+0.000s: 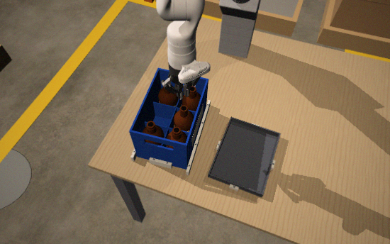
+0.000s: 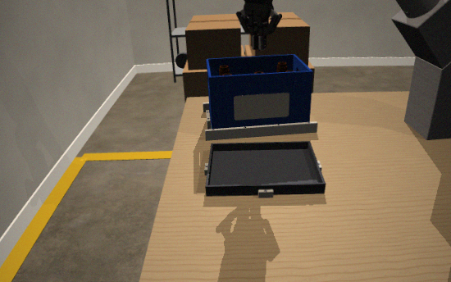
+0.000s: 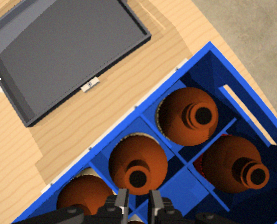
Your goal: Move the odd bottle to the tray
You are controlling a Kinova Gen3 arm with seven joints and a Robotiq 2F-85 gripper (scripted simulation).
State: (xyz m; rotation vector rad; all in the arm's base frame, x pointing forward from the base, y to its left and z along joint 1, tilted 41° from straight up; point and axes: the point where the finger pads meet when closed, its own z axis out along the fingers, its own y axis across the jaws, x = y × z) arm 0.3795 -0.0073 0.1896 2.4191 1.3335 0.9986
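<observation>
The blue crate lies 16 cm below my hand, 4 cm to the right of it and 1 cm ahead of it. Round my hand: dark grey tray: 23 cm to the left, 23 cm below, 4 cm behind.
</observation>
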